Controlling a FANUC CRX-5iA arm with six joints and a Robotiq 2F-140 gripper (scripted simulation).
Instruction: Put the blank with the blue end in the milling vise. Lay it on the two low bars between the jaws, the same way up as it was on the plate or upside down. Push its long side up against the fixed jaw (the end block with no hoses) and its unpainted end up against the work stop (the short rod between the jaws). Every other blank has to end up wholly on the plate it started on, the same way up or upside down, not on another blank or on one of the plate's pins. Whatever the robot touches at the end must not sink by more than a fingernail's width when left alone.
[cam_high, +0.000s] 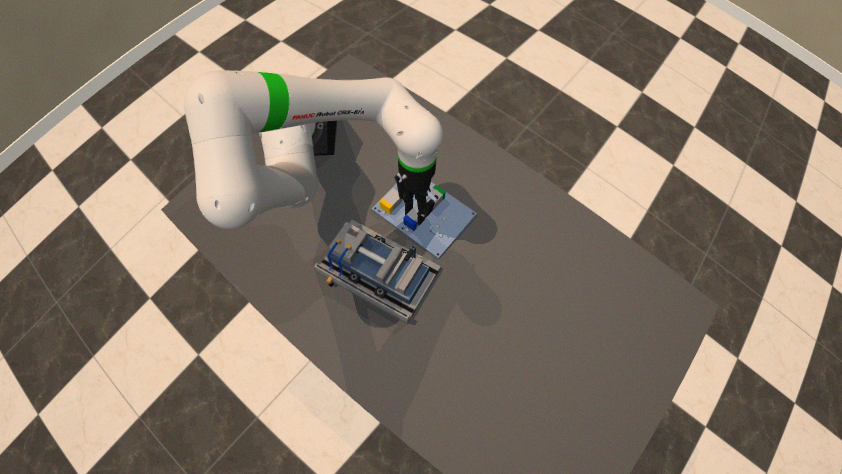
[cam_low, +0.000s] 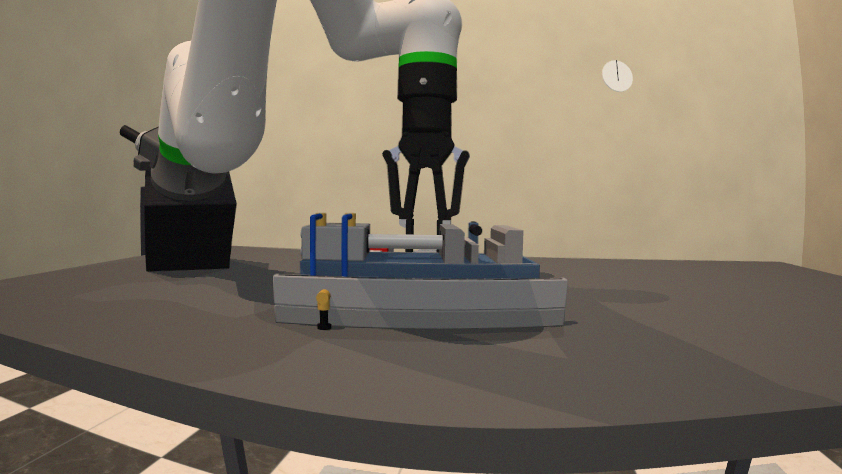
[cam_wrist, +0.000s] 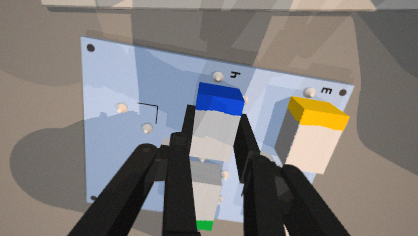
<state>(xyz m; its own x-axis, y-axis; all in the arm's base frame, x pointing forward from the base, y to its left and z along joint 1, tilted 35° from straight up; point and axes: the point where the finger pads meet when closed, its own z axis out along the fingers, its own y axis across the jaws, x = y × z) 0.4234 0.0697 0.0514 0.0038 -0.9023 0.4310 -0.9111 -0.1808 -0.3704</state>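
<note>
The light blue plate is 60 mm below my hand and 40 mm to the left of it. The rest, counted from my hand: blue-ended blank 30 mm below; then green-ended blank 90 mm to the left, 40 mm below; then yellow-ended blank 90 mm behind, 40 mm below.
</note>
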